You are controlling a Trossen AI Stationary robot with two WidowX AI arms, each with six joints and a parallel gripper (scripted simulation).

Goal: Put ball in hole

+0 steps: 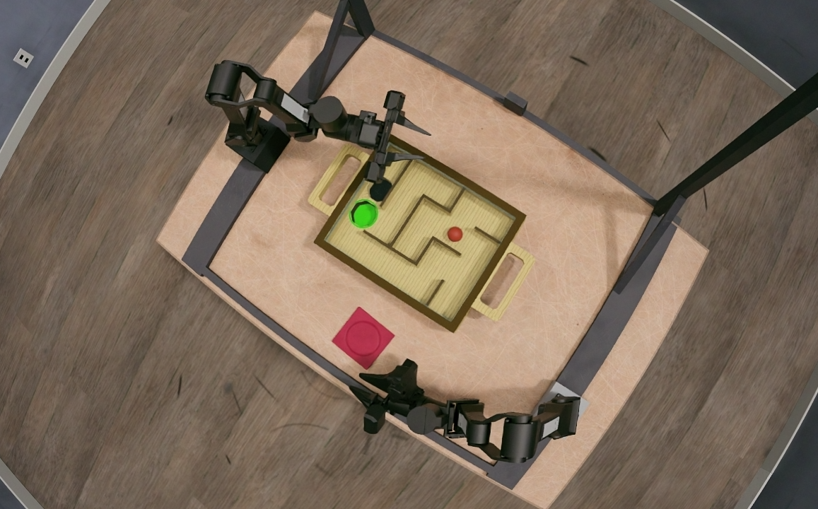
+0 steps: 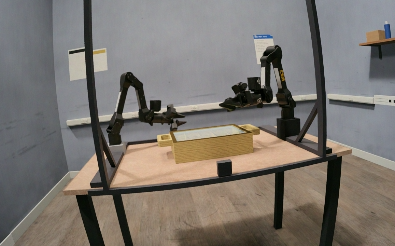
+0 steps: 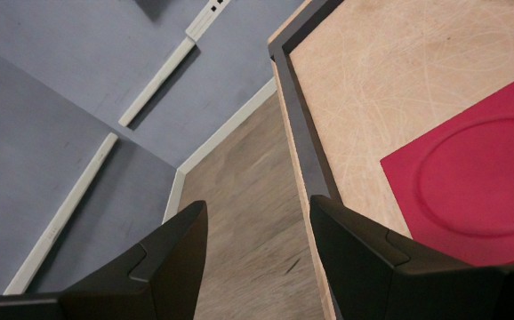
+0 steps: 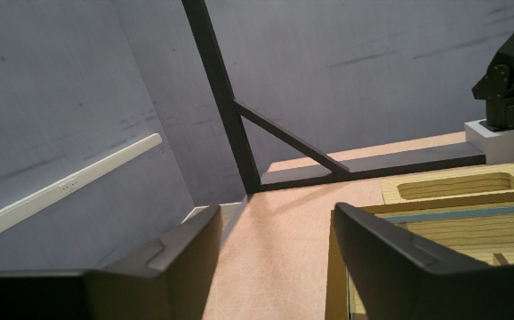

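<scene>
Right now the wooden maze board is 18 cm below my right hand, 11 cm ahead of it and 10 cm to the left of it. The rest, counted from my right hand: round button: 36 cm ahead, 23 cm below, 15 cm to the left.
Right now my left hand is 12 cm above the round button, 9 cm to the left of it and 5 cm past it. Round my left hand: wooden maze board 31 cm behind, 15 cm to the right, 8 cm below.
</scene>
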